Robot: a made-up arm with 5 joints. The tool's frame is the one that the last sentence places.
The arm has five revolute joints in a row. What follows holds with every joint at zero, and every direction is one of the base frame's. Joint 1 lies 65 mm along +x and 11 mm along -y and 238 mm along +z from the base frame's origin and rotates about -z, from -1.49 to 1.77 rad. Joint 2 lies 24 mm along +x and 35 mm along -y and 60 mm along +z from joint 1 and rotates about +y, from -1.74 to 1.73 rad. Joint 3 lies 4 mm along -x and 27 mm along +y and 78 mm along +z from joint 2 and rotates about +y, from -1.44 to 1.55 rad. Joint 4 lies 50 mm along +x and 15 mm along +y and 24 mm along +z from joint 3 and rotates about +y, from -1.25 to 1.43 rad. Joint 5 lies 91 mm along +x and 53 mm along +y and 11 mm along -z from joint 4 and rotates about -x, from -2.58 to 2.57 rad. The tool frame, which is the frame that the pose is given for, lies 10 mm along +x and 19 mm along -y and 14 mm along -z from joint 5; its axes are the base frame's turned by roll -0.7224, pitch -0.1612 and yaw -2.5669 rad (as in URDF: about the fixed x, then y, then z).
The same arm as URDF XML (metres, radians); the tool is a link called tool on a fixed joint. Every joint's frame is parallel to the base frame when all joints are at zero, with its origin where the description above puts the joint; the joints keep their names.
<robot name="arm">
<joint name="joint 1" type="revolute"><parent link="base_link"/><child link="link1"/><origin xyz="0.065 -0.011 0.238" rpy="0 0 0"/><axis xyz="0 0 -1"/><limit lower="-1.49" upper="1.77"/></joint>
<joint name="joint 2" type="revolute"><parent link="link1"/><child link="link2"/><origin xyz="0.024 -0.035 0.06" rpy="0 0 0"/><axis xyz="0 1 0"/><limit lower="-1.74" upper="1.73"/></joint>
<joint name="joint 3" type="revolute"><parent link="link2"/><child link="link3"/><origin xyz="-0.004 0.027 0.078" rpy="0 0 0"/><axis xyz="0 1 0"/><limit lower="-1.44" upper="1.55"/></joint>
<joint name="joint 4" type="revolute"><parent link="link3"/><child link="link4"/><origin xyz="0.05 0.015 0.024" rpy="0 0 0"/><axis xyz="0 1 0"/><limit lower="-1.25" upper="1.43"/></joint>
<joint name="joint 5" type="revolute"><parent link="link4"/><child link="link5"/><origin xyz="0.091 0.053 -0.011" rpy="0 0 0"/><axis xyz="-1 0 0"/><limit lower="-2.58" upper="2.57"/></joint>
<joint name="tool_fixed" type="fixed"><parent link="link5"/><child link="tool"/><origin xyz="0.01 -0.019 -0.014" rpy="-0.7224 -0.1612 -2.5669"/></joint>
<link name="base_link"/>
<link name="link1"/>
<link name="link2"/>
<link name="link3"/>
<link name="link4"/>
<link name="link5"/>
<link name="tool"/>
</robot>

